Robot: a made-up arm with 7 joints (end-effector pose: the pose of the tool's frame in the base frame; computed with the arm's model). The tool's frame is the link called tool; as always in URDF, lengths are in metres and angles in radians.
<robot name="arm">
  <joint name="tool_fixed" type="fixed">
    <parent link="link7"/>
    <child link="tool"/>
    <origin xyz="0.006 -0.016 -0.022" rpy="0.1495 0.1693 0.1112"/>
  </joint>
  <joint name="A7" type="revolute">
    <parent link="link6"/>
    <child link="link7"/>
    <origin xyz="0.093 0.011 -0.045"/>
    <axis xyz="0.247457 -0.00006 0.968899"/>
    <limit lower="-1.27" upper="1.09" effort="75" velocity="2.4"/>
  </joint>
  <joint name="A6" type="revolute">
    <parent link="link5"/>
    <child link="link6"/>
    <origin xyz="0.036 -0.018 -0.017"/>
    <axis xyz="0.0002 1 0.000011"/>
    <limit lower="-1.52" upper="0.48" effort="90" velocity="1.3"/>
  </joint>
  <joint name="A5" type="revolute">
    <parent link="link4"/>
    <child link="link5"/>
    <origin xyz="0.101 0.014 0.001"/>
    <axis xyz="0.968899 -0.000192 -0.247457"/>
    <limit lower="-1.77" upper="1.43" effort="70" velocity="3.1"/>
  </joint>
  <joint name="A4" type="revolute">
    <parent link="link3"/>
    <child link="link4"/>
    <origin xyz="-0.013 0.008 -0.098"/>
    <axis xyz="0.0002 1 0.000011"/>
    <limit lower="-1.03" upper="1.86" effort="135" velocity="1.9"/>
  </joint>
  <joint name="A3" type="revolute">
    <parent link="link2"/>
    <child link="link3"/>
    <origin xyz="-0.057 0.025 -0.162"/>
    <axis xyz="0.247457 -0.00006 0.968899"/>
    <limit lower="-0.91" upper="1.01" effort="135" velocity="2.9"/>
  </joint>
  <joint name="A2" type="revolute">
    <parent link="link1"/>
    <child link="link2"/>
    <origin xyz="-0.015 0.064 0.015"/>
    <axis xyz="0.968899 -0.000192 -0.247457"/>
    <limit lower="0.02" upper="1.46" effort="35" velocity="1.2"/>
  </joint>
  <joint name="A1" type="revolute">
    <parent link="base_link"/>
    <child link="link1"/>
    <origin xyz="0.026 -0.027 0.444"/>
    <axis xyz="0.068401 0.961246 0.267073"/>
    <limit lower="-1.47" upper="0.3" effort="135" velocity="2"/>
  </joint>
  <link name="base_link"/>
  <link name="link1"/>
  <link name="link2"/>
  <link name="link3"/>
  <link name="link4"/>
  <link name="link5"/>
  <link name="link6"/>
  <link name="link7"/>
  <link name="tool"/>
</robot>
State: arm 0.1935 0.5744 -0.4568 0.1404 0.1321 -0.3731 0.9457
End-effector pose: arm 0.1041 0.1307 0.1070 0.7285 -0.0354 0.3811
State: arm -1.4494 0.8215 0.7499 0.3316 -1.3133 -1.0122 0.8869
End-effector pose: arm 0.2042 0.3779 0.5962 -2.1618 -1.4858 0.9826
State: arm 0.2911 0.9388 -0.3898 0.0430 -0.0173 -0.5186 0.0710
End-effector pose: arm 0.0977 0.1996 0.1753 0.7552 0.1014 -0.5413
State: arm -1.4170 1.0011 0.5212 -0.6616 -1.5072 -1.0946 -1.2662
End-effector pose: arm 0.0403 0.1971 0.5733 -0.6572 2.6537 0.7393
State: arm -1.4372 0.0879 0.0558 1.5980 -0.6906 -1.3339 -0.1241
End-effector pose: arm 0.5149 0.0314 0.3516 -0.2816 -0.8838 0.3399
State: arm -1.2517 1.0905 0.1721 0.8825 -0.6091 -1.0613 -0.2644
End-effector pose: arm 0.3174 0.3381 0.5998 0.5298 -1.5294 0.4561
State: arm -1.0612 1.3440 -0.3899 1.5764 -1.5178 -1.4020 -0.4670
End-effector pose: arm 0.2148 0.4738 0.5343 0.8652 -1.1905 0.9652
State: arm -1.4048 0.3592 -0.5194 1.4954 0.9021 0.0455 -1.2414
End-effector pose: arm 0.4894 0.1593 0.2872 1.3756 1.1683 -1.1410
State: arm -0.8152 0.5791 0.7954 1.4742 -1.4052 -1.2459 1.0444
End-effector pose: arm 0.2260 0.4087 0.1692 -1.1576 -0.2093 2.8746
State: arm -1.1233 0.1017 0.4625 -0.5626 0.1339 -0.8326 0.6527
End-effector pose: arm 0.1912 0.1041 0.5179 -0.6128 -2.1891 0.8937
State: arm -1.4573 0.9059 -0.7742 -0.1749 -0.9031 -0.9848 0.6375
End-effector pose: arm 0.2619 0.0078 0.5640 -0.5911 -1.3918 -0.3506
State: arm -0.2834 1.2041 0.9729 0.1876 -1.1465 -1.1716 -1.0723
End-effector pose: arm 0.0918 0.3461 0.6059 1.1888 -1.7362 -0.0669
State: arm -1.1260 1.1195 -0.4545 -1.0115 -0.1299 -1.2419 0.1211
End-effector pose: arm 0.0362 0.0730 0.4628 -0.0158 -2.5380 -1.3898
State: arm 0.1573 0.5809 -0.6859 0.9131 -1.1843 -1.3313 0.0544
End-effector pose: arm 0.0606 0.2315 0.0805 0.2168 0.0748 0.5355
